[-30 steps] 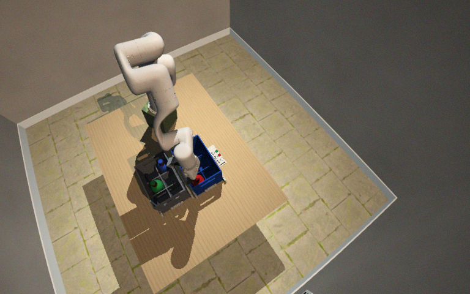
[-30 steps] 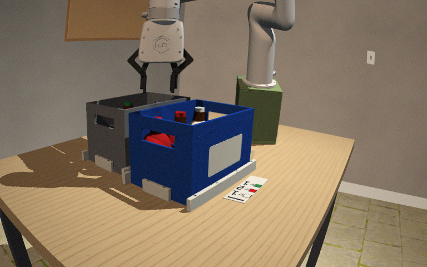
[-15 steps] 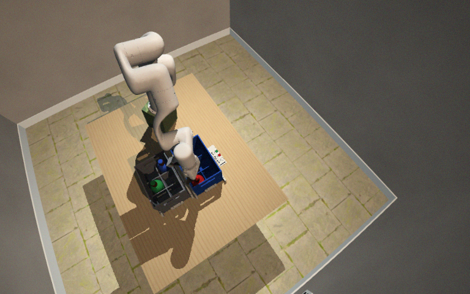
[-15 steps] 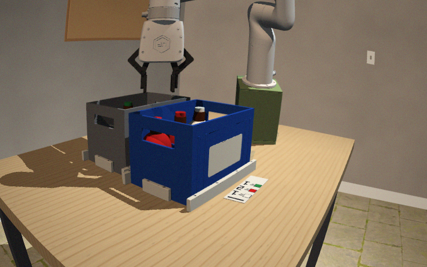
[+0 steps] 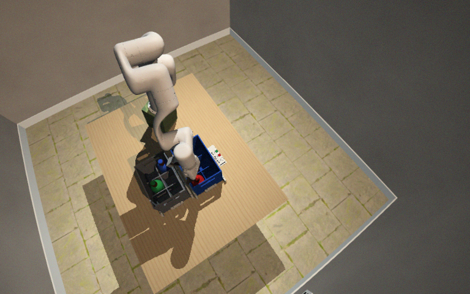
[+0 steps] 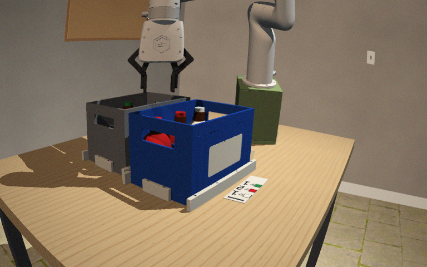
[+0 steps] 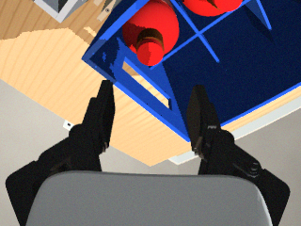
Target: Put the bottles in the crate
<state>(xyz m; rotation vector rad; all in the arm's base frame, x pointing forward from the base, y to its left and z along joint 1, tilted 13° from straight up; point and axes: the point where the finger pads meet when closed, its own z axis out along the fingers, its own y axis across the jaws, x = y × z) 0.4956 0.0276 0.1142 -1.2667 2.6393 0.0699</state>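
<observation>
Now: hand 80 mm past the green-label bottle, 230 mm to the left of it and 150 mm above it. From my hand the other things lie so: red bottle (90 mm behind, 10 mm to the right, 150 mm below); white-label bottle (170 mm behind, 30 mm to the right, 150 mm below); blue crate (90 mm behind, 30 mm to the left, 160 mm below).
</observation>
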